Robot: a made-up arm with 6 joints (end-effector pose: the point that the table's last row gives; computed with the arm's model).
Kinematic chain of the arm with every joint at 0, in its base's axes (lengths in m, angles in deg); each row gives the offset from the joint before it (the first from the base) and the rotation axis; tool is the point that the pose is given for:
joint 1: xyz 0 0 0.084 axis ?
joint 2: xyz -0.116 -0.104 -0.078 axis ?
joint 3: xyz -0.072 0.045 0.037 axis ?
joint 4: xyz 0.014 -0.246 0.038 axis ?
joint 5: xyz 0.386 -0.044 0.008 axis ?
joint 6: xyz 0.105 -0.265 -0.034 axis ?
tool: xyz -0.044 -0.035 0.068
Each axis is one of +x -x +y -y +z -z.
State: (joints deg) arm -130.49 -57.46 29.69 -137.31 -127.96 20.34
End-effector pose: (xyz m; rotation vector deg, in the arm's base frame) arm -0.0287 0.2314 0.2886 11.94 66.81 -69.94
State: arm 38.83 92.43 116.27 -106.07 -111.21 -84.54
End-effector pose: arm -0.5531 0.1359 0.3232 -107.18 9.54 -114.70
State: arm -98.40 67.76 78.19 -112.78 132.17 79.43
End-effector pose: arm -0.1567 -0.3732 0.4551 -96.83 -47.59 140.72
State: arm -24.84 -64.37 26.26 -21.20 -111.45 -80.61
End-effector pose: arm 0.1375 -0.6083 0.2299 50.69 -102.12 -41.86
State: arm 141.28 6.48 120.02 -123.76 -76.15 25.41
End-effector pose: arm 0.4897 0.1055 0.3276 -113.28 -5.19 86.77
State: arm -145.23 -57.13 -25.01 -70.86 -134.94 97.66
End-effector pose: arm 0.4786 0.0666 0.4382 61.02 91.40 -55.65
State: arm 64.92 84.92 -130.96 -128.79 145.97 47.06
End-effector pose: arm -0.4183 -0.2072 0.4135 -52.77 -50.16 118.58
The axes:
joint 1: -z
joint 2: +z
joint 3: +z
joint 4: +x
joint 5: +y
joint 6: +z

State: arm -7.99 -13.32 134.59 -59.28 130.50 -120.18
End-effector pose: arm -0.0485 0.4987 0.2540 -77.00 -89.90 -60.77
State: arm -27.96 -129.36 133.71 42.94 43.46 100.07
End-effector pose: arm 0.6947 -0.1838 -0.2050 74.97 15.25 133.64
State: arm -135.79 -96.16 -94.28 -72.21 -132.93 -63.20
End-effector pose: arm 0.0144 -0.4730 0.3603 -23.55 -99.26 0.33
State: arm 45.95 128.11 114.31 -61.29 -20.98 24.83
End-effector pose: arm -0.7548 0.1588 0.4289 -17.47 74.62 -110.76
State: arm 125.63 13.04 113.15 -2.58 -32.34 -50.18
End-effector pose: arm 0.4815 -0.3322 0.1578 11.94 -31.21 -47.53
